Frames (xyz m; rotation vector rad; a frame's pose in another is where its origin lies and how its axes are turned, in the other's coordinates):
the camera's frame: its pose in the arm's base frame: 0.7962 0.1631 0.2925 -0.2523 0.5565 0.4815
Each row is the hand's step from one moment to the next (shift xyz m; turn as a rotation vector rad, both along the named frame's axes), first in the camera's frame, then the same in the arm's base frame.
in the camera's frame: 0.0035 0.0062 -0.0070 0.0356 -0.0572 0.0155
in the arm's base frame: -0.0036 0.0041 -0.0083 0.0620 -0.0306 -0.0014
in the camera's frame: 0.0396 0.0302 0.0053 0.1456 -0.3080 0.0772
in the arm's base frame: 0.0166 0.0424 -0.0208 0.2968 -0.1838 0.0129
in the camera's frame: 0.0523 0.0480 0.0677 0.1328 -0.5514 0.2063
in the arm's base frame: 0.0449 0.0845 0.0216 0.4666 -0.3519 0.1506
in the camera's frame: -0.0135 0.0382 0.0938 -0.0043 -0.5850 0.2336
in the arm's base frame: 0.0125 0.0612 0.0809 0.3937 -0.4215 0.2532
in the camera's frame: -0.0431 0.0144 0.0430 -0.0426 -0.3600 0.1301
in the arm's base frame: -0.0201 0.0118 0.0581 0.2066 -0.2789 0.1670
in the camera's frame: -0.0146 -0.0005 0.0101 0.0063 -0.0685 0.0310
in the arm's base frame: -0.0061 -0.0022 0.0165 0.0528 -0.0456 0.0288
